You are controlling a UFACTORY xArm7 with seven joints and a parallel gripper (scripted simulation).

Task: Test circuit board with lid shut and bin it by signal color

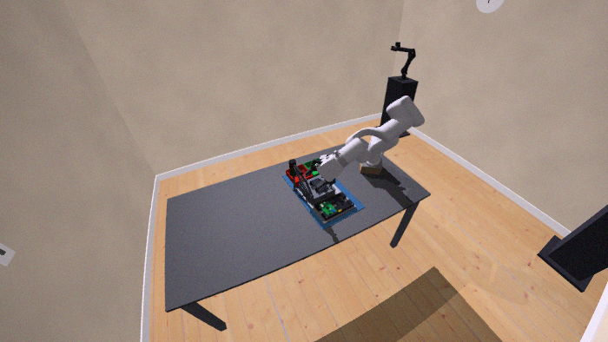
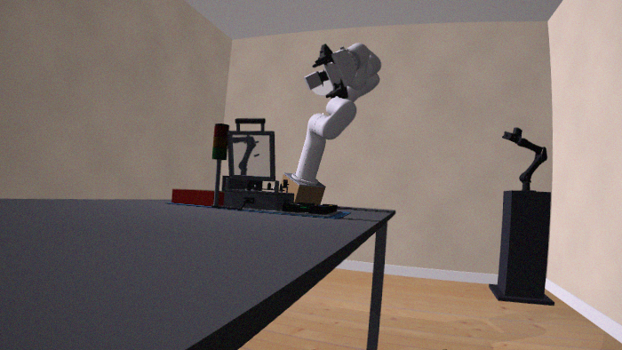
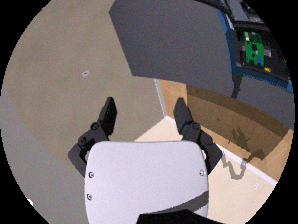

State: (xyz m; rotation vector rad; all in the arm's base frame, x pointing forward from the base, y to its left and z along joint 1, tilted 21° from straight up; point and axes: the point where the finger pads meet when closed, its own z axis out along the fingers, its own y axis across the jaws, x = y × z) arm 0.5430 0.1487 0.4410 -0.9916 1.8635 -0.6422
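The green circuit board lies 13 cm behind my hand, 7 cm to the right of it and 36 cm below it. Round my hand: red bin (9 cm behind, 44 cm to the right, 36 cm below); tester plate (15 cm behind, 24 cm to the right, 31 cm below); clear lid (3 cm behind, 23 cm to the right, 19 cm below).
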